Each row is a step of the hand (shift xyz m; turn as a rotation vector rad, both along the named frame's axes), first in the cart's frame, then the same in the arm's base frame.
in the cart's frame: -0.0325 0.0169 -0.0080 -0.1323 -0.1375 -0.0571
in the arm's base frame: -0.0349 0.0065 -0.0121 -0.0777 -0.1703 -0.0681
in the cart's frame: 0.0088 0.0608 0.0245 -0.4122 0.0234 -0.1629
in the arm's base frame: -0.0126 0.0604 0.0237 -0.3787 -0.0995 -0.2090
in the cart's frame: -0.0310 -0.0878 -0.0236 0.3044 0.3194 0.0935
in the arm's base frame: -0.0005 -0.0928 -0.0247 0.1824 0.3950 0.1190
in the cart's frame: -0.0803 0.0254 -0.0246 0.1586 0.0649 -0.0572
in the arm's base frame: -0.0808 0.0004 -0.0342 0.1375 0.1099 -0.0406
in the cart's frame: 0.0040 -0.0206 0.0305 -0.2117 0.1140 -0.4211
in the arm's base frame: 0.0064 -0.0187 0.0313 -0.1858 0.0492 -0.4452
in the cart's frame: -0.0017 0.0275 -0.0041 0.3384 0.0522 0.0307
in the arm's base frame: -0.0093 0.0258 -0.0050 0.3015 0.1508 0.0674
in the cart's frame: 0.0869 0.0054 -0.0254 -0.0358 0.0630 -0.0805
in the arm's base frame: 0.0837 0.0314 -0.0155 -0.0434 0.0501 -0.0857
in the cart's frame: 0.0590 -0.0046 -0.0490 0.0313 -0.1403 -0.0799
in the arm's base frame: 0.0629 0.0137 -0.0419 0.0807 -0.1238 -0.0722
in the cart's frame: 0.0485 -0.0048 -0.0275 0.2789 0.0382 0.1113
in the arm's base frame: 0.0506 0.0102 -0.0217 0.2400 0.1189 0.1411
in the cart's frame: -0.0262 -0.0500 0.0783 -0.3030 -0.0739 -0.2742
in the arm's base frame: -0.0190 -0.0563 0.0761 -0.2333 -0.1587 -0.3047
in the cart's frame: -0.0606 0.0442 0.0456 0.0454 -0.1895 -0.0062
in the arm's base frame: -0.0759 0.0236 0.0373 0.1002 -0.1672 0.0039
